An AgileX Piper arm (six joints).
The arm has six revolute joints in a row. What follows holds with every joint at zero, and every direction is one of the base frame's. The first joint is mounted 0.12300 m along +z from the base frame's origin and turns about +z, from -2.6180 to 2.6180 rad. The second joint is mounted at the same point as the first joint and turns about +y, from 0.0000 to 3.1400 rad. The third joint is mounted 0.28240 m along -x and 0.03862 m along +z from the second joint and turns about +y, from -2.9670 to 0.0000 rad. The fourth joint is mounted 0.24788 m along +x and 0.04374 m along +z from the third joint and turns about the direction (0.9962, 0, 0.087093), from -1.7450 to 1.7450 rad. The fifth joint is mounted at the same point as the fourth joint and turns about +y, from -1.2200 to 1.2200 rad. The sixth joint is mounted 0.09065 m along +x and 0.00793 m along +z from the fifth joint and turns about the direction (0.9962, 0, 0.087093), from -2.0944 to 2.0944 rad. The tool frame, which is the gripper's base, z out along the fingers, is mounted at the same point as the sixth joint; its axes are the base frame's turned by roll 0.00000, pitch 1.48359 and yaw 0.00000 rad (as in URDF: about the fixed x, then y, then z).
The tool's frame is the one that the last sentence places.
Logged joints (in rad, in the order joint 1, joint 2, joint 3, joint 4, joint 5, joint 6), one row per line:
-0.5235, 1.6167, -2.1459, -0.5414, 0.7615, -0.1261
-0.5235, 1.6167, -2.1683, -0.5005, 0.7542, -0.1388
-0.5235, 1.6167, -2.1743, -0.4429, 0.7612, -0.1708
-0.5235, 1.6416, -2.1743, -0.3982, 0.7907, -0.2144
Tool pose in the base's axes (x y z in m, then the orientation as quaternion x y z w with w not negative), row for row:
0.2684, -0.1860, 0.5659, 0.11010, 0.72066, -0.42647, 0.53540
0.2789, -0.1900, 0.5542, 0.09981, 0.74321, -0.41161, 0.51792
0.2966, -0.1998, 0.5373, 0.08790, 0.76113, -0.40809, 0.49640
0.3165, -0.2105, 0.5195, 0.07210, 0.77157, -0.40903, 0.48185
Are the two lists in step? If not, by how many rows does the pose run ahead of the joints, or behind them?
The pose runs 2 rows ahead of the joints: the pose in row i belongs to the joints in row i + 2.
